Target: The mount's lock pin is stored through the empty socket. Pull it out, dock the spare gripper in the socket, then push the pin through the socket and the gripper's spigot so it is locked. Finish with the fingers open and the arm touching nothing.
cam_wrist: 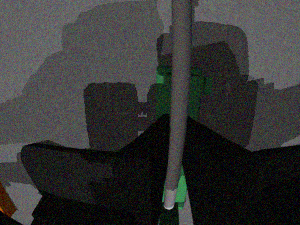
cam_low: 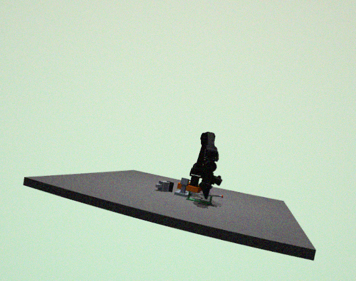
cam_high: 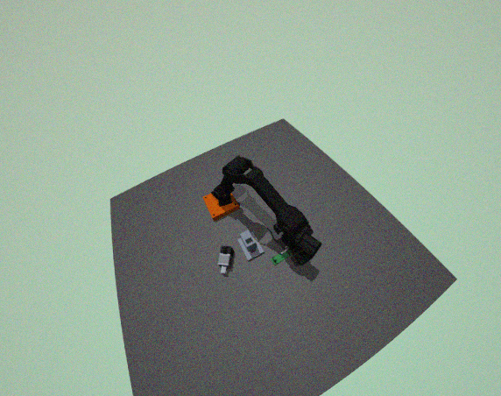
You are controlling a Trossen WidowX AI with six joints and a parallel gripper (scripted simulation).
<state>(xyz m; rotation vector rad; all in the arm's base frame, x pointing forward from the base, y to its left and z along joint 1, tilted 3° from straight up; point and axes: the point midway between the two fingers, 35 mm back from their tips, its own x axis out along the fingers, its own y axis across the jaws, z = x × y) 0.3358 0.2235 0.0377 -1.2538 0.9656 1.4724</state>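
The green rest is 1 cm ahead of my gripper tip and 3 cm to the right of it. Also, from my gripper tip: grey mount: 6 cm behind, 17 cm to the right, 3 cm above; spare gripper: 3 cm behind, 29 cm to the right, 1 cm above.
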